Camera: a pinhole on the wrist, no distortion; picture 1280 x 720 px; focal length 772.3 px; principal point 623.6 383.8 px. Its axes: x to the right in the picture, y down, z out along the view. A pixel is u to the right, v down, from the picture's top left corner.
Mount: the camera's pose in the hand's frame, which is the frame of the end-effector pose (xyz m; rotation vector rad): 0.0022 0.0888 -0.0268 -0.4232 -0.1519 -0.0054
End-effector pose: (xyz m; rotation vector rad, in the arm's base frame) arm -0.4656 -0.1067 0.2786 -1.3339 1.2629 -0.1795
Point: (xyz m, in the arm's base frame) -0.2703 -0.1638 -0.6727
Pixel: outside the picture
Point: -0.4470 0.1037 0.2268
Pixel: 254 92
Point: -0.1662 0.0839 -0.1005
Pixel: 1090 234
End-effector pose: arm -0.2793 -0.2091 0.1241 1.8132 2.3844 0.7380
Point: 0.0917 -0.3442 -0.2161
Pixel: 176 202
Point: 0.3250 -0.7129 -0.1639
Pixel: outside the picture
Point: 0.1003 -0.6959 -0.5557
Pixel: outside the picture
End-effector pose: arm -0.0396 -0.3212 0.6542 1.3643 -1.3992 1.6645
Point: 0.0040 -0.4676 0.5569
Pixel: outside the picture
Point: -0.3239 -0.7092 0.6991
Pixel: 1187 668
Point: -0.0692 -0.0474 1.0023
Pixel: behind the camera
